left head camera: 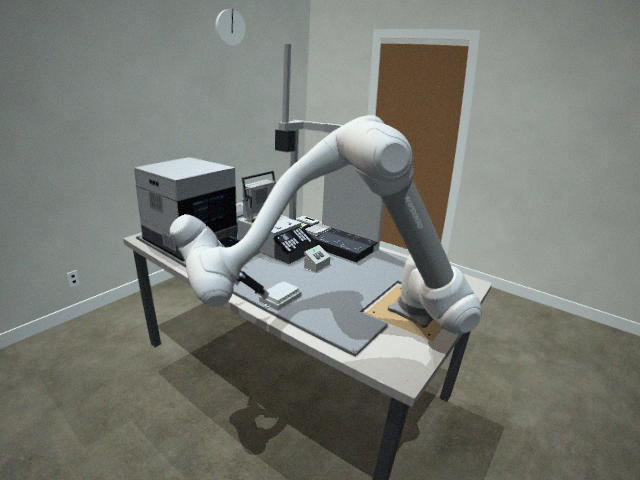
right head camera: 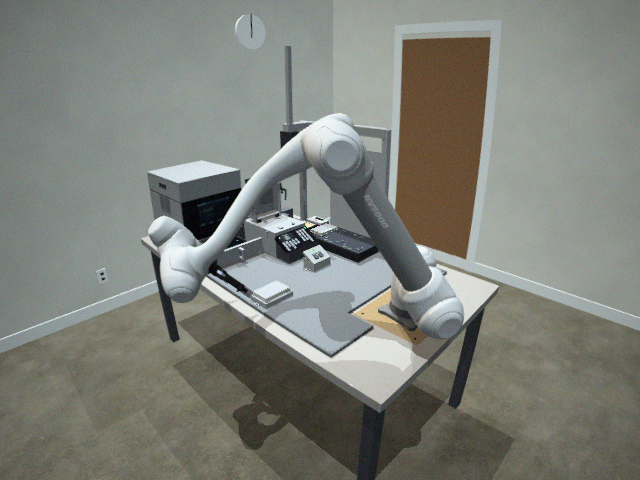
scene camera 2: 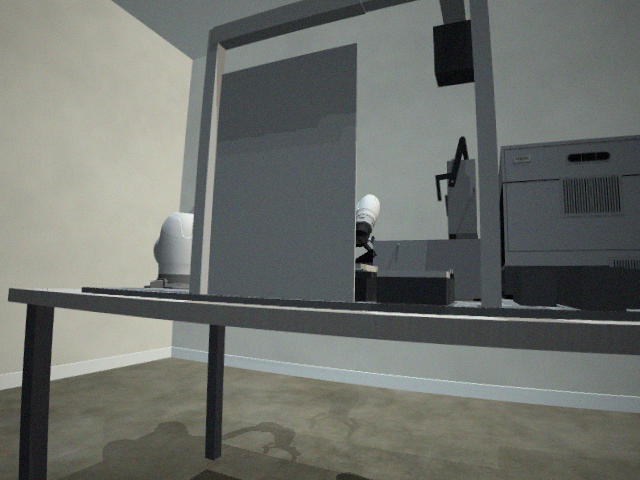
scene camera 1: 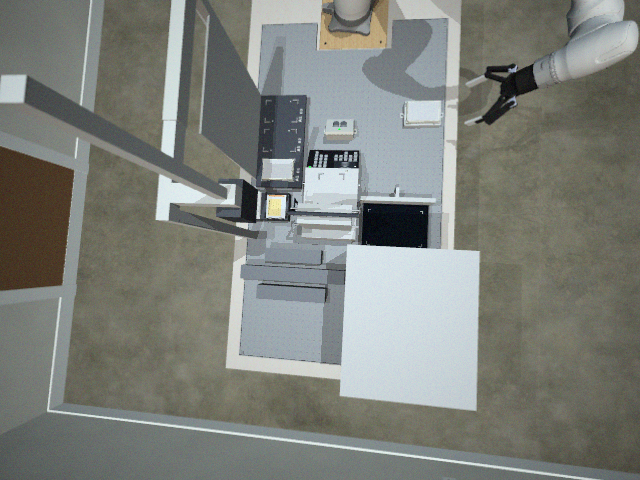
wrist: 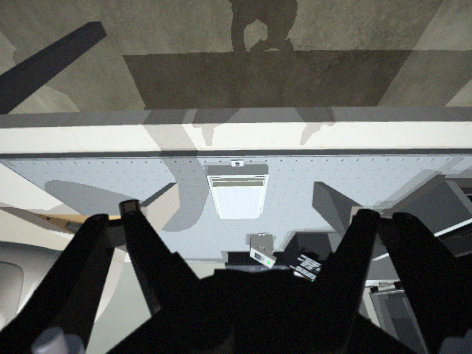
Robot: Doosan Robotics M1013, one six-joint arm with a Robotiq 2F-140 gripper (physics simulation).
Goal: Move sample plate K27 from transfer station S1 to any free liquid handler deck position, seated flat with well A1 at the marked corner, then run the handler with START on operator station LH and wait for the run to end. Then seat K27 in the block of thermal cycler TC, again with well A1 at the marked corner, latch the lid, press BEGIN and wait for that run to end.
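Pixels of known places: gripper, fingertip midpoint: (left head camera: pixel 252 289) (scene camera 1: pixel 467 104) (wrist: pixel 245 194); arm's base, link origin: (left head camera: pixel 417 309) (scene camera 1: pixel 352 14).
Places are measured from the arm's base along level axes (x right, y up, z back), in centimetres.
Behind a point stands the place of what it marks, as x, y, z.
Note:
A pale plate (left head camera: pixel 283 290) {-35.7, 5.0, -40.5} (right head camera: pixel 272 290) {-36.6, 5.0, -40.4} (scene camera 1: pixel 423 111) {-36.5, 4.9, -41.6} (wrist: pixel 240 202) {-37.5, 5.0, -41.6} sits on the low station (scene camera 1: pixel 421 125) {-37.0, 3.0, -46.4} (wrist: pixel 237 171) {-43.5, 2.6, -40.3} near the table edge; its label and well A1 are unreadable. My gripper (scene camera 1: pixel 474 102) {-50.8, 11.3, -40.3} (wrist: pixel 245 194) {-50.8, 11.3, -40.3} is open and empty, beyond the table edge, with its fingers pointing towards the plate from outside and apart from it. A two-button station (left head camera: pixel 316 258) {-7.3, 6.5, -50.9} (right head camera: pixel 316 258) {-6.6, 6.3, -50.7} (scene camera 1: pixel 339 129) {-5.1, 8.6, -55.1} (wrist: pixel 262 257) {-6.7, 7.1, -52.0} shows a green light. The white keypad device (scene camera 1: pixel 330 186) {-6.6, 14.6, -79.7} has its lid (left head camera: pixel 258 193) {-10.4, 28.6, -90.8} raised. A black deck (scene camera 1: pixel 284 124) {18.1, 6.7, -55.4} (left head camera: pixel 343 242) {16.5, 6.4, -55.5} has corner-marked positions; another pale plate (scene camera 1: pixel 278 168) {16.5, 8.3, -74.4} occupies one.
The large grey box (left head camera: pixel 180 186) {-49.8, 37.8, -96.7} (right head camera: pixel 193 180) {-44.2, 40.8, -97.7} (scene camera 1: pixel 410 325) {-37.9, 41.2, -119.4} stands at the far end, with its dark tray (scene camera 1: pixel 395 224) {-33.7, 4.3, -88.1} out behind an upright front panel (scene camera 1: pixel 398 199) {-32.5, 9.9, -79.3}. A tall post (left head camera: pixel 286 82) {10.1, 83.5, -95.4} and a grey panel (scene camera 1: pixel 227 98) {27.8, 37.7, -62.8} (scene camera 2: pixel 284 180) {28.1, 24.6, -65.2} stand along the opposite side.

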